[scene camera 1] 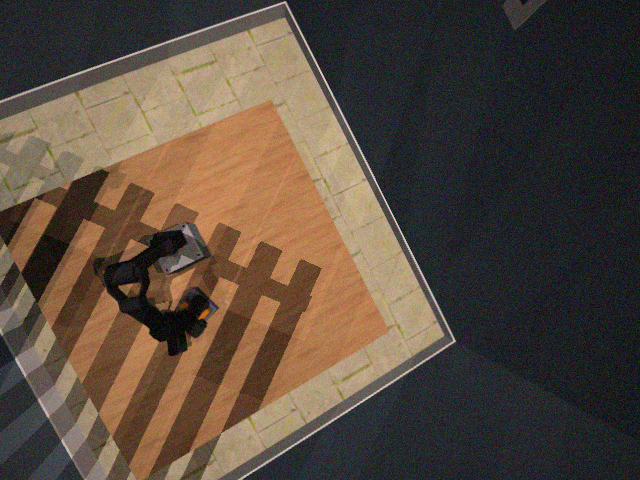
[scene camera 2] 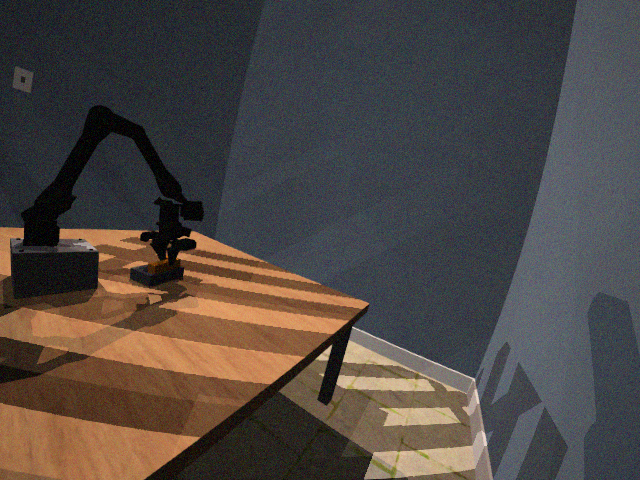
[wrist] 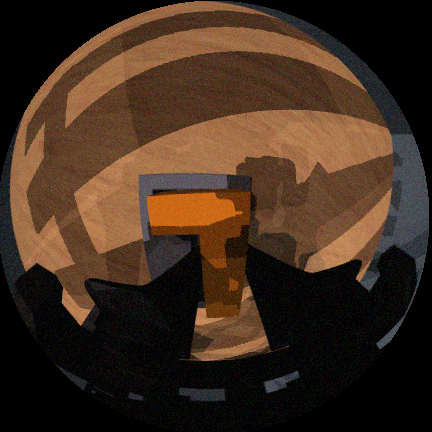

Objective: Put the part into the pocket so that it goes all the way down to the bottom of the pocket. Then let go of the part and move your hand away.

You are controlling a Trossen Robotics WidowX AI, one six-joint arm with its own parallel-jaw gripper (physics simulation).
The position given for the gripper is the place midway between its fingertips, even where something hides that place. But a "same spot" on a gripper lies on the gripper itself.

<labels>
The gripper shows in scene camera 1 point(195, 312), in scene camera 2 and in the wrist view. The same spot on the gripper: point(scene camera 2: 159, 247) is point(wrist: 188, 335).
</labels>
